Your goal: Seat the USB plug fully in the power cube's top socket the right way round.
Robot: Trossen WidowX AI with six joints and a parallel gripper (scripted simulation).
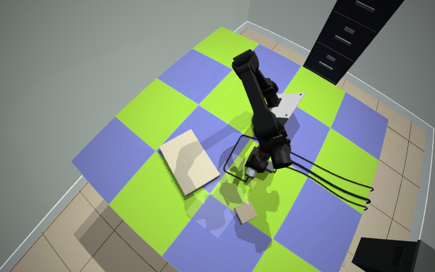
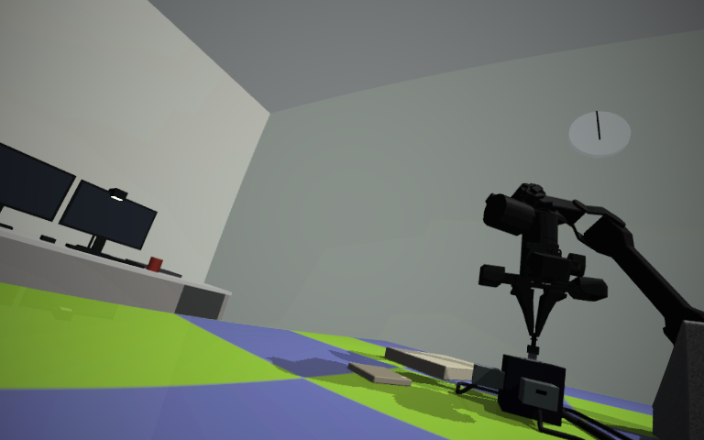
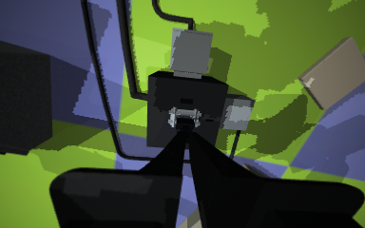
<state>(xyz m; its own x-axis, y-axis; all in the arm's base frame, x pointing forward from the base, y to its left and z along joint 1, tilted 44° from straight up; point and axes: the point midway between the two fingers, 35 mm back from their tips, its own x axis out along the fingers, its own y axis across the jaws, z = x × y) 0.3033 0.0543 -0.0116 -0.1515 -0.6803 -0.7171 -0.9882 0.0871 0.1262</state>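
Right now my gripper tip is 20 mm above the USB plug. Round my gripper tip: beige tile (220 mm ahead, 110 mm below, 60 mm to the left); beige board (260 mm to the right, 150 mm ahead, 100 mm below).
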